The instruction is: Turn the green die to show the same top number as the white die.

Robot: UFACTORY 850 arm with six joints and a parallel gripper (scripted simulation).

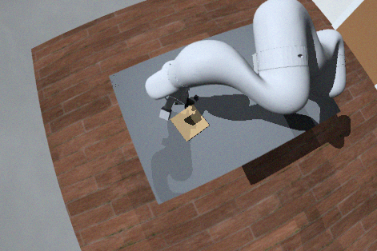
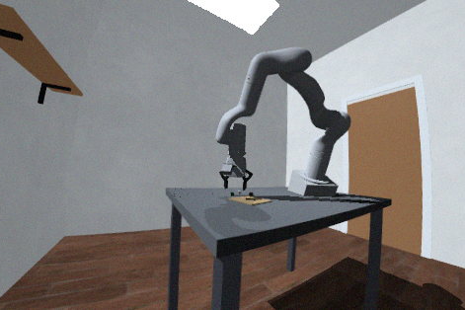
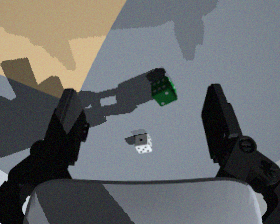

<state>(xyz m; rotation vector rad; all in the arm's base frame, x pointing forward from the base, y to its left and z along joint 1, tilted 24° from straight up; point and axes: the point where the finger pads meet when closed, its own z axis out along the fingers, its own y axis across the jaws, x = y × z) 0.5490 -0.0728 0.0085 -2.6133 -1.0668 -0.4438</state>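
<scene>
My gripper is now 20 mm to the left of the green die and 40 mm above it. From my hand the other things lie so: black die: 100 mm behind, 40 mm below; then white die: 70 mm behind, 70 mm to the right, 40 mm below; then mat: 20 mm behind, 110 mm to the left, 40 mm below.
</scene>
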